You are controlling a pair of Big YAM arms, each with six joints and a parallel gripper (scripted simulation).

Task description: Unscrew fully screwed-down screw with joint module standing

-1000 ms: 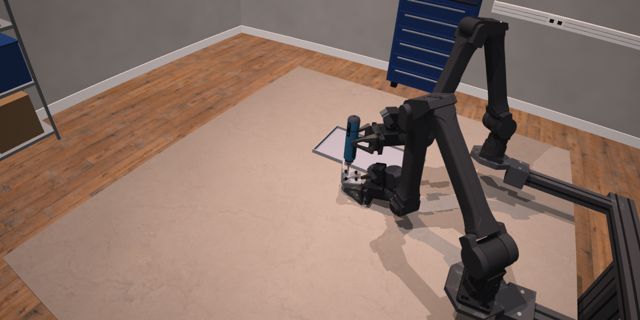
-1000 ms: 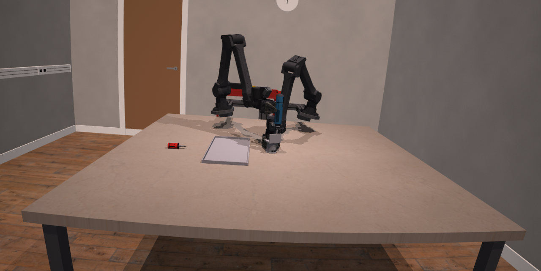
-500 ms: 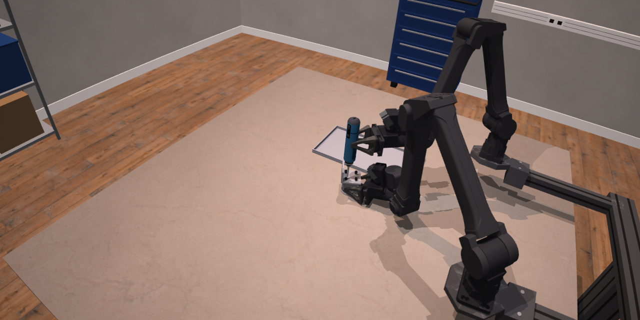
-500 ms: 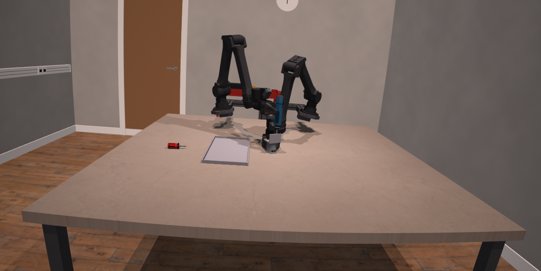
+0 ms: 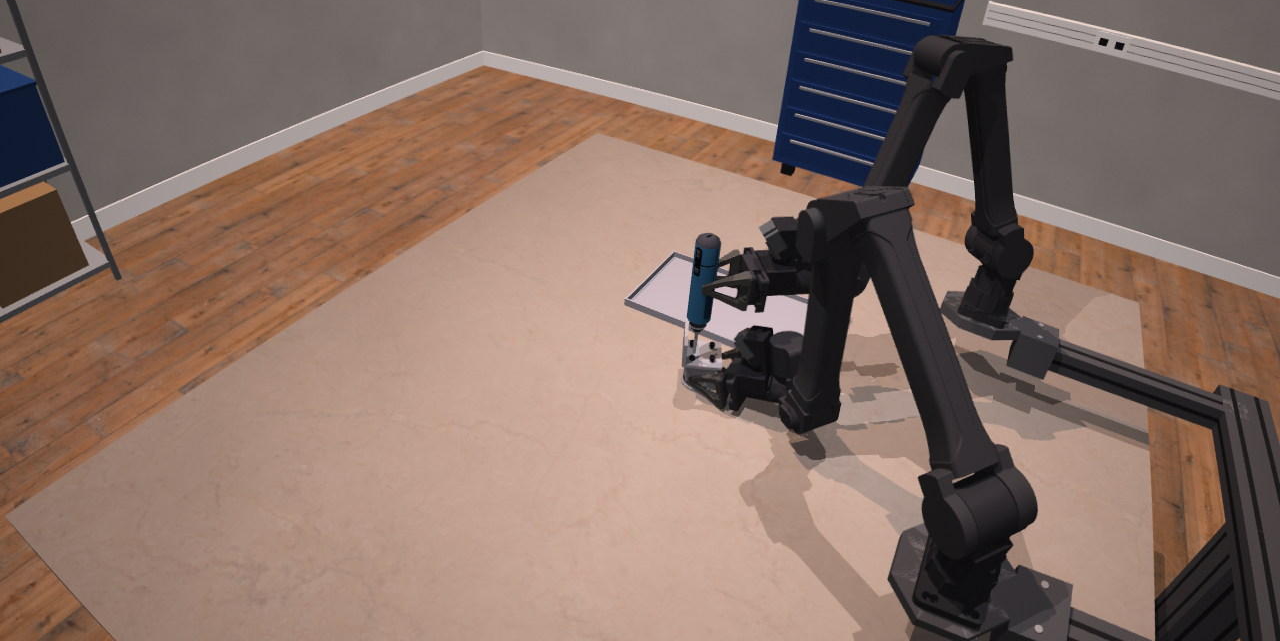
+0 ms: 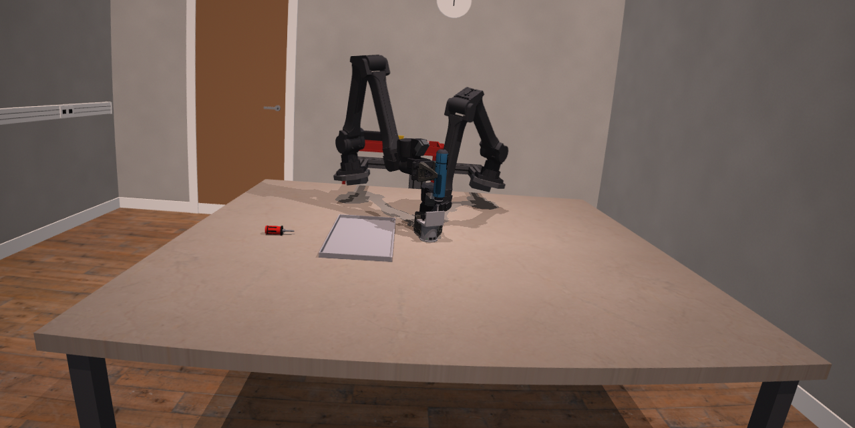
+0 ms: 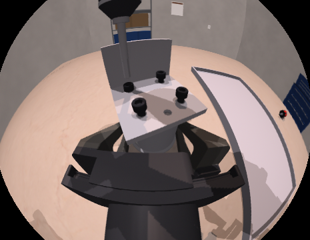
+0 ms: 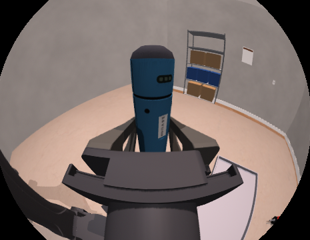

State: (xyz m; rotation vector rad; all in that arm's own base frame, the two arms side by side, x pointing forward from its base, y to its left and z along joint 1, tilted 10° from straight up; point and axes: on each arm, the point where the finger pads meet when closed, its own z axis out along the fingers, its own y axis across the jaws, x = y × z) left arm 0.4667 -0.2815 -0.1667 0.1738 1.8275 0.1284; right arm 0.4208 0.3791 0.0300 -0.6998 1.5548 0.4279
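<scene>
The joint module is 1 cm above my left hand. From my left hand the other things lie so: flat grey tray: 23 cm to the right, 2 cm below; red-handled screwdriver: 51 cm to the right, 1 cm below; grey l-shaped bracket: 5 cm above.
</scene>
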